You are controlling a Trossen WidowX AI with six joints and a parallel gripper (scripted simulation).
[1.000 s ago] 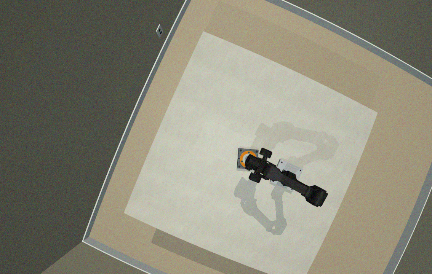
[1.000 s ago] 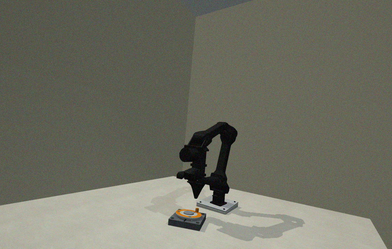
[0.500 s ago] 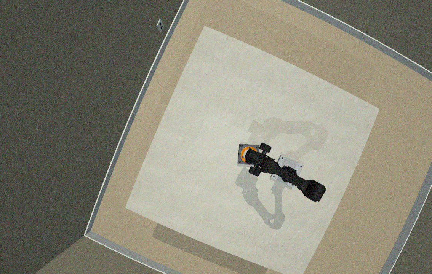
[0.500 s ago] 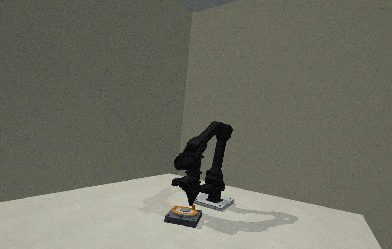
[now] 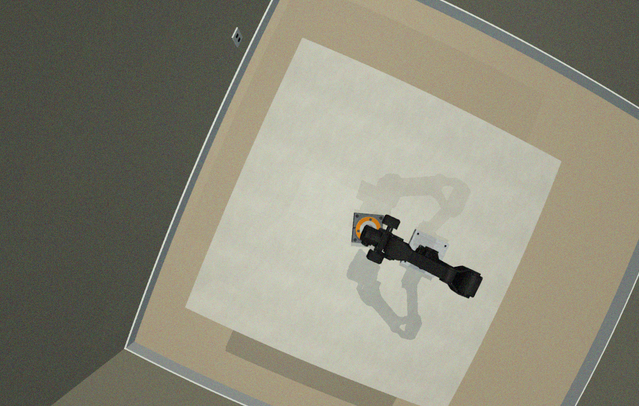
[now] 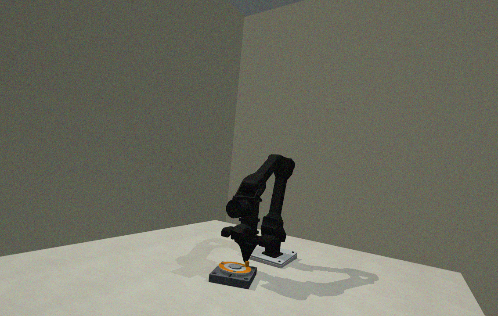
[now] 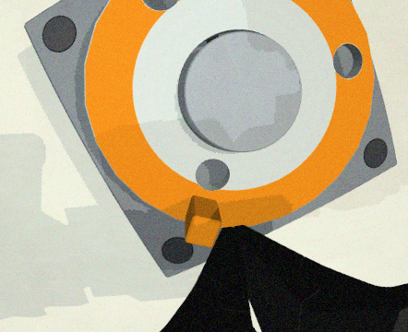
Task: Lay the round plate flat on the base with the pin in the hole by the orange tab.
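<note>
My gripper tip is now 3 cm short of the round plate and 1 cm to the right of it. From my gripper tip the other things lie so: grey square base 5 cm ahead, 2 cm below.
</note>
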